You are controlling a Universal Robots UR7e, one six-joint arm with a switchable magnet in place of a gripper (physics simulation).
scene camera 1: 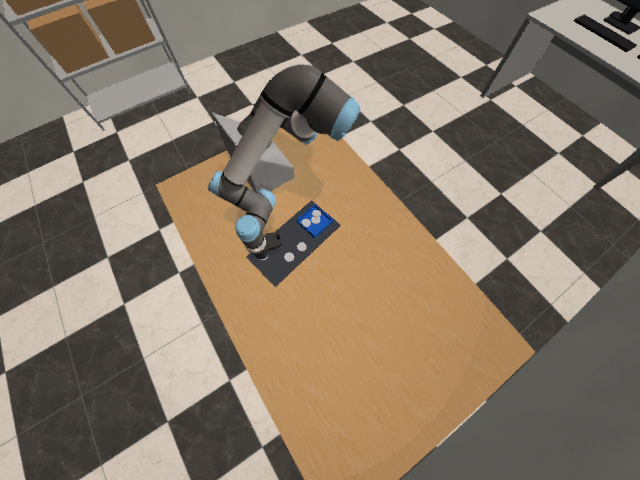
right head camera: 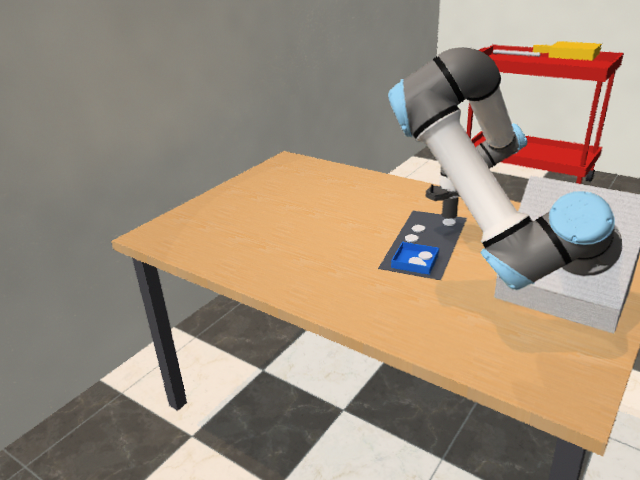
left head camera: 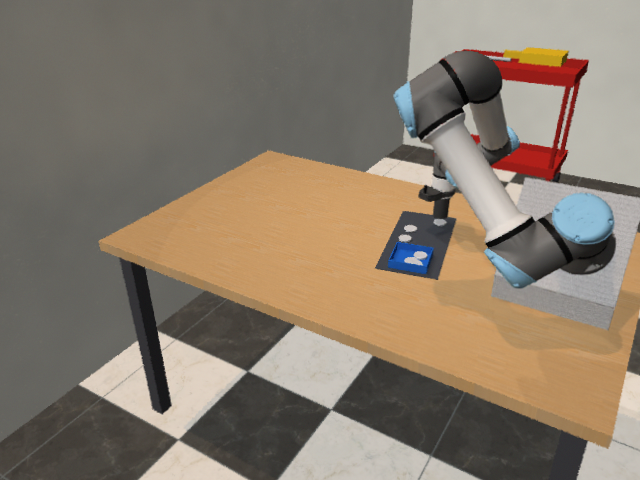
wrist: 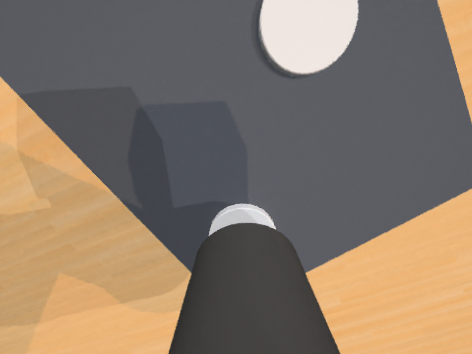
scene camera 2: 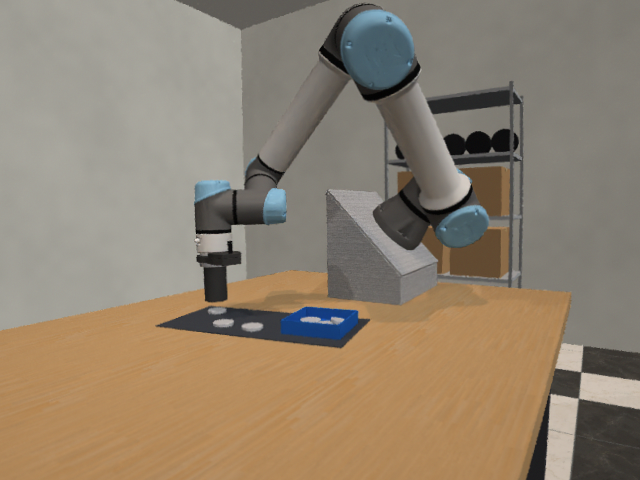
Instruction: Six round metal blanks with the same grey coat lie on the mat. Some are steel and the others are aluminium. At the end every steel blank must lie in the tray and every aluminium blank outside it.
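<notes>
My gripper, a black cylindrical magnet, points down over a grey blank near the mat's far corner. A small gap shows between them in scene camera 2; the magnet bears nothing. Two more blanks, one and another, lie flat on the dark mat. The blue tray holds three blanks: one apart, one tilted on another. Steel and aluminium look alike.
The mat lies on a wooden table. The grey sloped robot base stands behind the tray in scene camera 2. A red cart and a shelf rack stand beyond the table.
</notes>
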